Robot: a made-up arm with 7 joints. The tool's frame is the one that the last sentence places.
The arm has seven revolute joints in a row. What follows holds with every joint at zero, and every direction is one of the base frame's. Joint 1 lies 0.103 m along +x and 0.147 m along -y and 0.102 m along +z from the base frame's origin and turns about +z. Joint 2 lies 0.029 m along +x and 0.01 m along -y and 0.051 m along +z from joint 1 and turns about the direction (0.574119, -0.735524, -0.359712). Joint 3 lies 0.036 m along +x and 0.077 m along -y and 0.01 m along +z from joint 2 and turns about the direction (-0.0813, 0.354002, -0.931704). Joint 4 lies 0.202 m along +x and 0.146 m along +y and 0.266 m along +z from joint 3 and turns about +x. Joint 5 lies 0.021 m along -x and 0.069 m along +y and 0.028 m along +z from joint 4 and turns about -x. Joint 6 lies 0.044 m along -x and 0.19 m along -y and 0.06 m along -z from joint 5 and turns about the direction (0.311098, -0.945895, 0.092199). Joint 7 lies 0.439 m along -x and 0.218 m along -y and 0.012 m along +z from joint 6 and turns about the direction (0.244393, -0.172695, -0.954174). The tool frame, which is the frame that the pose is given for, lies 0.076 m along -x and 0.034 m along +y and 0.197 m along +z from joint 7; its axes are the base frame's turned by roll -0.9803, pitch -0.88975 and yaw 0.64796 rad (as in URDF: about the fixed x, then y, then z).
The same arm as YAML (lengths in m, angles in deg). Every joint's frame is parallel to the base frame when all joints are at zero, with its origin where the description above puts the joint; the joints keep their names.
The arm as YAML. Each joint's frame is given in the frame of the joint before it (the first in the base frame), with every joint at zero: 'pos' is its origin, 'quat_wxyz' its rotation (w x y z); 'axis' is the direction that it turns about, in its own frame. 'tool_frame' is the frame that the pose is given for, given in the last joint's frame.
length_unit: m
angle_unit: deg
joints:
  - joint: joint 1
    pos: [0.103, -0.147, 0.102]
    quat_wxyz: [1.0, 0.0, 0.0, 0.0]
    axis: [0.0, 0.0, 1.0]
  - joint: joint 2
    pos: [0.029, -0.01, 0.051]
    quat_wxyz: [1.0, 0.0, 0.0, 0.0]
    axis: [0.574119, -0.735524, -0.359712]
  - joint: joint 3
    pos: [0.036, -0.077, 0.01]
    quat_wxyz: [1.0, 0.0, 0.0, 0.0]
    axis: [-0.0813, 0.354002, -0.931704]
  - joint: joint 4
    pos: [0.202, 0.146, 0.266]
    quat_wxyz: [1.0, 0.0, 0.0, 0.0]
    axis: [1.0, 0.0, 0.0]
  - joint: joint 5
    pos: [-0.021, 0.069, 0.028]
    quat_wxyz: [1.0, 0.0, 0.0, 0.0]
    axis: [-1.0, 0.0, 0.0]
  - joint: joint 6
    pos: [-0.044, -0.19, -0.06]
    quat_wxyz: [1.0, 0.0, 0.0, 0.0]
    axis: [0.311098, -0.945895, 0.092199]
  - joint: joint 7
    pos: [-0.439, -0.218, 0.012]
    quat_wxyz: [1.0, 0.0, 0.0, 0.0]
    axis: [0.244393, -0.172695, -0.954174]
tool_frame:
  pos: [-0.076, 0.034, 0.197]
  quat_wxyz: [0.819448, -0.281963, -0.4952, 0.061474]

